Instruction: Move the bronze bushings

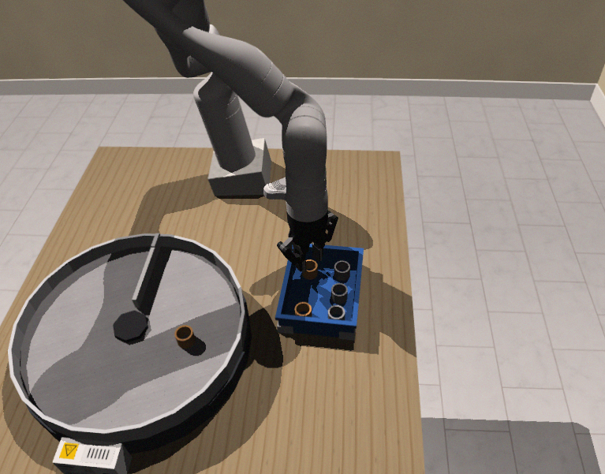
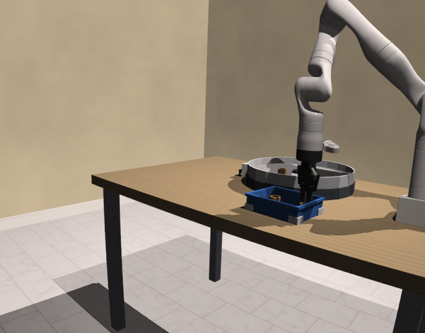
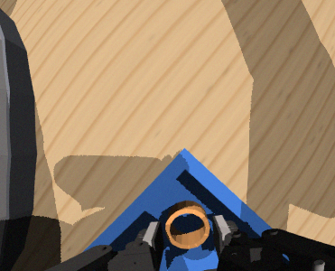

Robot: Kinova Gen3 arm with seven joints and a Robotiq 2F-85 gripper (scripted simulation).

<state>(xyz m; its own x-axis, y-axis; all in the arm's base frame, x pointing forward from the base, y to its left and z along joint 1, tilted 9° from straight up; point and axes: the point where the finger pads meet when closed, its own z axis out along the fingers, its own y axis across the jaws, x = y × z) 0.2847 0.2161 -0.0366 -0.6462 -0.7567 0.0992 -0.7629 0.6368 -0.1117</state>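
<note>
Right now my hand is 5 cm short of the blue crate, 3 cm to the right of it and 3 cm above it. Also, from my hand: grey turntable disc 30 cm to the right, 21 cm ahead.
</note>
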